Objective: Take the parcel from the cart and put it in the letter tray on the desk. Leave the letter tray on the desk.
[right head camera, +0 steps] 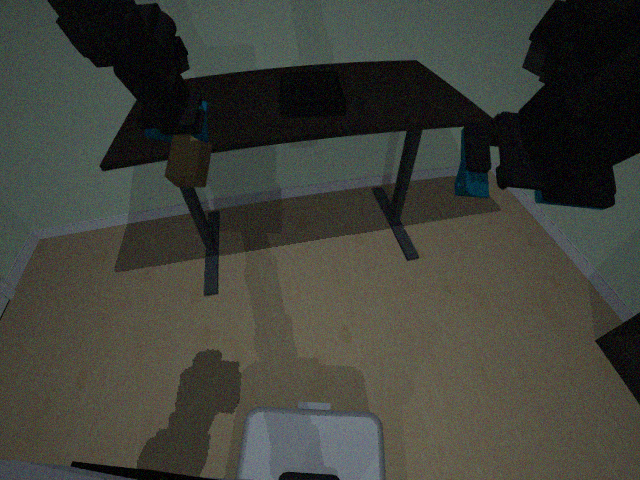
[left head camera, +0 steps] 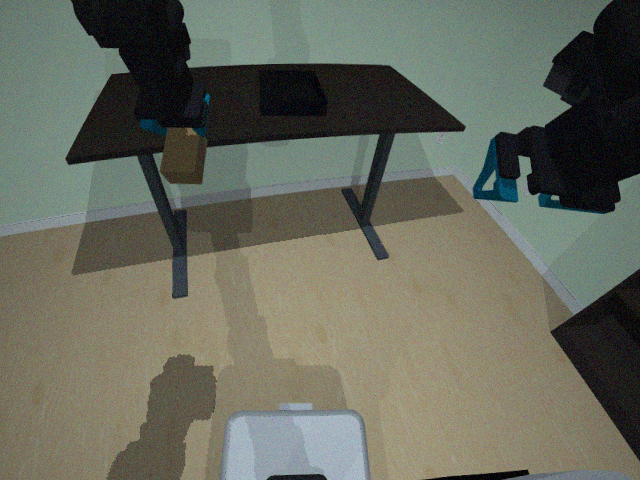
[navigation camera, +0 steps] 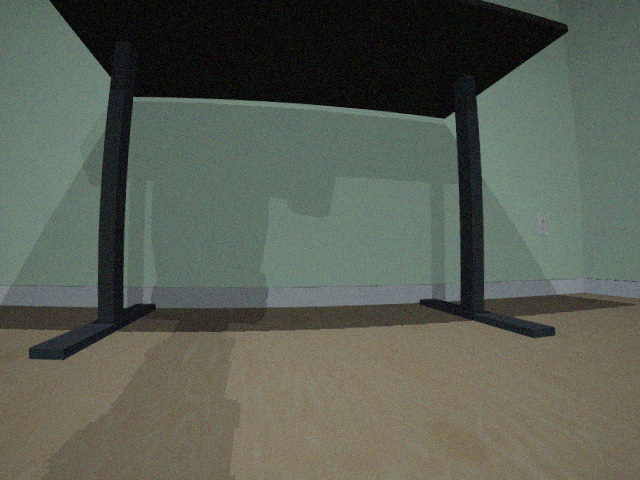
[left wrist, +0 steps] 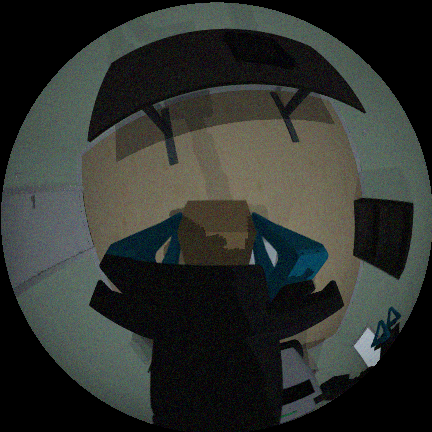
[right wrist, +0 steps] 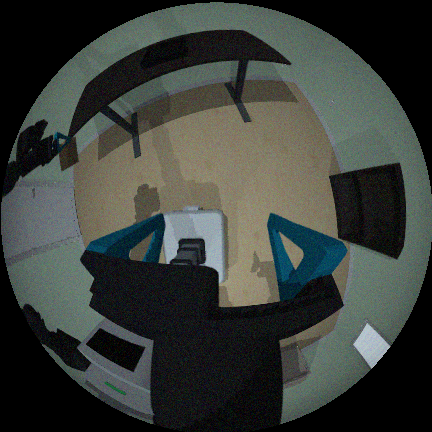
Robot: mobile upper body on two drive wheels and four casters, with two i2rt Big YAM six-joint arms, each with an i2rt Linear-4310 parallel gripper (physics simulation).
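Frame: origin at the left arm's base, x ahead, y left, z up, level; millimetres.
Where they show: left gripper, fingertip midpoint: (right head camera: 192, 140) (left head camera: 187, 134) (left wrist: 216, 218) (right wrist: 65, 142); right gripper, fingertip midpoint: (right head camera: 497, 193) (left head camera: 508, 197) (right wrist: 215, 218).
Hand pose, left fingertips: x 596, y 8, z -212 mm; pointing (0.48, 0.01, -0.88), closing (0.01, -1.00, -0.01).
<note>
After its pixels a point has its place.
A brown box-shaped parcel (left head camera: 183, 157) @[x 533, y 0, z -220 mm] (right head camera: 188, 162) @[x 533, y -5, z -221 mm] (left wrist: 217, 220) @[x 595, y 7, z -204 mm] (right wrist: 69, 154) @[x 547, y -22, z -230 mm] is held between the blue fingers of my left gripper (left head camera: 178, 129) @[x 596, y 8, z -212 mm] (right head camera: 180, 135) @[x 596, y 8, z -212 mm] (left wrist: 216, 218) @[x 596, y 8, z -212 mm]. It hangs in the air before the desk's front edge, toward its left part. The black letter tray (left head camera: 292, 93) @[x 1415, y -173, z -457 mm] (right head camera: 311, 93) @[x 1425, y -162, z -457 mm] (left wrist: 260, 50) @[x 1357, y -186, z -457 mm] (right wrist: 164, 52) @[x 1377, y -155, z -457 mm] lies on the dark desk (left head camera: 372, 100) @[x 1416, y -533, z -460 mm] (right head camera: 390, 98) @[x 1399, y -510, z -460 mm] (left wrist: 165, 67) @[x 1168, y 221, z -460 mm] (right wrist: 215, 47) @[x 1333, y -474, z -460 mm], to the right of the parcel in both head views. My right gripper (right wrist: 215, 218) @[x 354, y -452, z -128 mm] is open and empty, off to the right of the desk. The cart cannot be made out in these views.
The desk's legs (left head camera: 164, 201) @[x 1249, y 470, z -974 mm] (left head camera: 376, 175) @[x 1548, y -692, z -970 mm] (navigation camera: 112, 196) @[x 1243, y 479, z -1004 mm] (navigation camera: 469, 206) @[x 1558, y -685, z -1001 mm] stand on the wooden floor. A dark piece of furniture (left head camera: 599, 346) (left wrist: 382, 235) @[x 316, y -2043, z -894 mm] (right wrist: 370, 210) @[x 307, y -2076, z -894 mm] stands at the right. My white base (left head camera: 295, 444) @[x 201, y -222, z -1150 mm] (right head camera: 312, 444) @[x 197, y -227, z -1150 mm] shows at the bottom. A pale door (left wrist: 42, 230) @[x 398, y 1698, z -605 mm] (right wrist: 37, 215) @[x 408, y 1700, z -574 mm] shows at the left.
</note>
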